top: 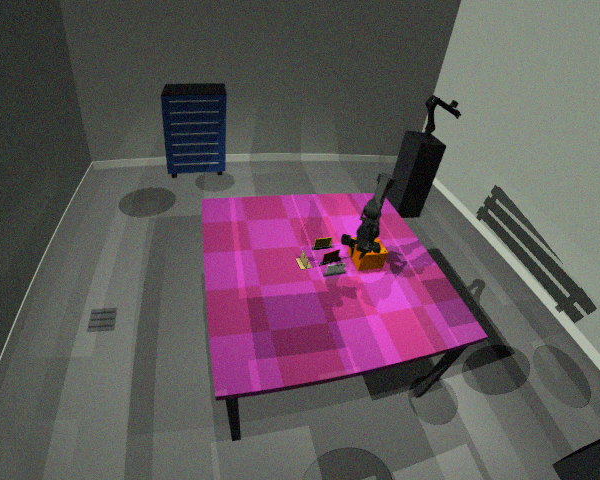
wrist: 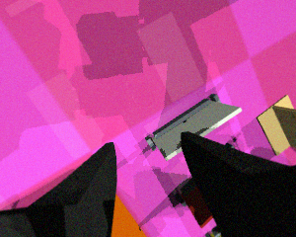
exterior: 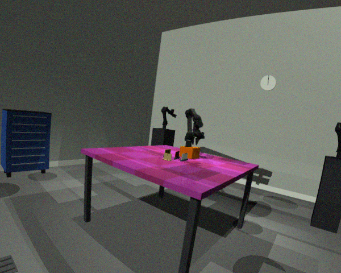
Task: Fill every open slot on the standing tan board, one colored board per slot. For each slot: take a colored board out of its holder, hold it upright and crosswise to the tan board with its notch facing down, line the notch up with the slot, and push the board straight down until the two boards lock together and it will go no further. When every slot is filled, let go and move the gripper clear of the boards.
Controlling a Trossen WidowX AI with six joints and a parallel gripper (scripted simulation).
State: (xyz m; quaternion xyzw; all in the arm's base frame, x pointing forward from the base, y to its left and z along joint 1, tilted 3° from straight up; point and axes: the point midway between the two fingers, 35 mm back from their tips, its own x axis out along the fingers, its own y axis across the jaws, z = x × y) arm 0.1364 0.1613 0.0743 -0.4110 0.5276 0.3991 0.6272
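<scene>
The red board is 150 mm to the right of my gripper tip, 130 mm below it and 60 mm ahead of it. From my gripper tip the other things lie so: yellow board (260 mm to the right, 130 mm below, 70 mm ahead); then tan board (200 mm ahead, 150 mm to the right, 130 mm below); then pale grey board (130 mm below, 60 mm to the right, 60 mm ahead).
</scene>
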